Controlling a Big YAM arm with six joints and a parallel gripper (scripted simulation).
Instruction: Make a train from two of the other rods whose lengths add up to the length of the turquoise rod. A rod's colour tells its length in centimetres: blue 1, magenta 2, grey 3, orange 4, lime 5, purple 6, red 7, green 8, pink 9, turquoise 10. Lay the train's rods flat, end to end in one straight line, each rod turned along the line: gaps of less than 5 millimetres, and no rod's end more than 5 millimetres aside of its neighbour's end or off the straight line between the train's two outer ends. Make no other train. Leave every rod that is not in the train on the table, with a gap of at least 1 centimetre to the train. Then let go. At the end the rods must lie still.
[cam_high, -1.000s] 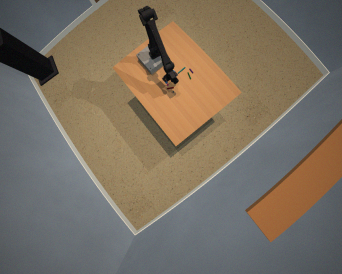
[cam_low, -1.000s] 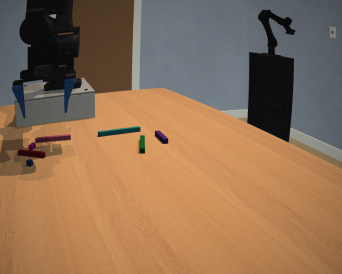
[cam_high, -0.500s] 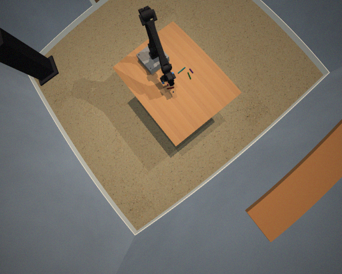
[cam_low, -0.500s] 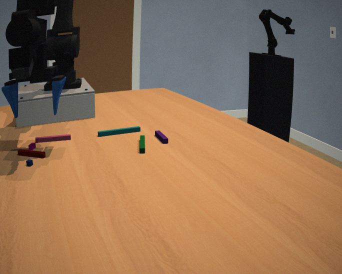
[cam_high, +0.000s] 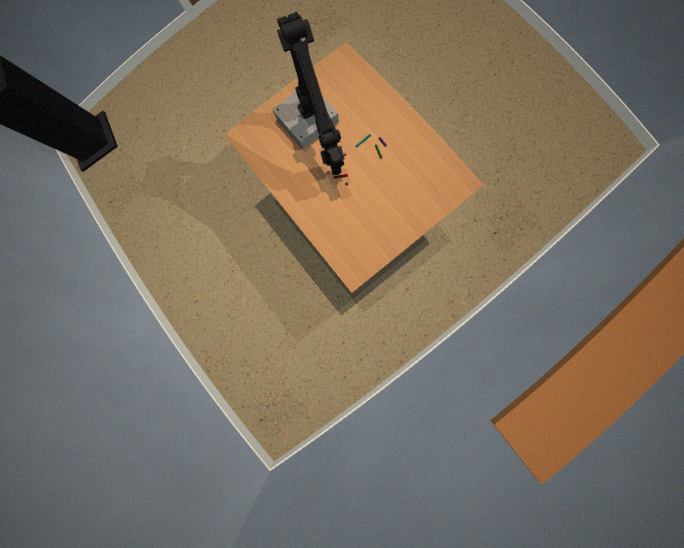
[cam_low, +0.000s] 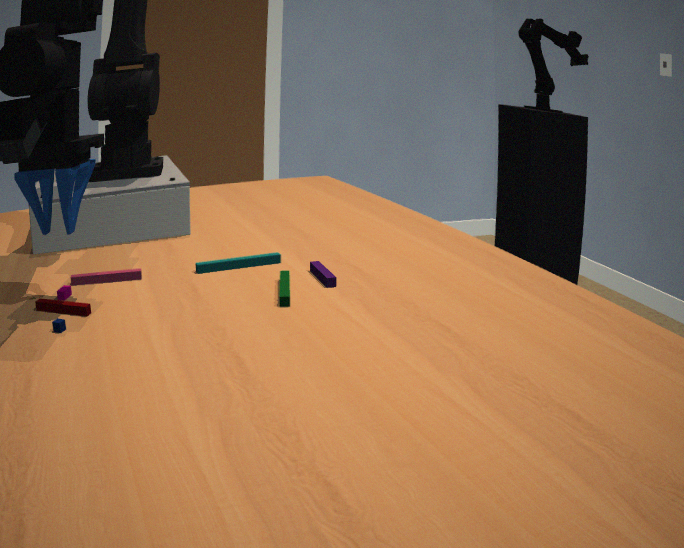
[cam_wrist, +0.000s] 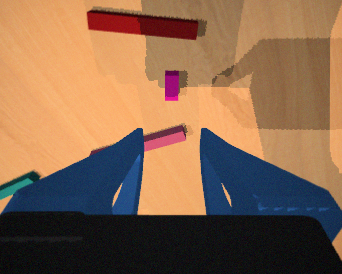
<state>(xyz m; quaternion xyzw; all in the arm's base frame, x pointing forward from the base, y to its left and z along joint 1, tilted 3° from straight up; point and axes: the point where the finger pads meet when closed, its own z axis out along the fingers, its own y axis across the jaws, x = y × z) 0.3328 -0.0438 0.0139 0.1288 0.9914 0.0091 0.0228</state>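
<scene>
Now: the magenta rod 70 mm below my hand. From my hand the other things lie so: pink rod: 70 mm below, 50 mm to the left, 50 mm behind; then blue rod: 100 mm ahead, 70 mm below, 10 mm to the left; then red rod: 70 mm below, 50 mm ahead, 10 mm to the left.
</scene>
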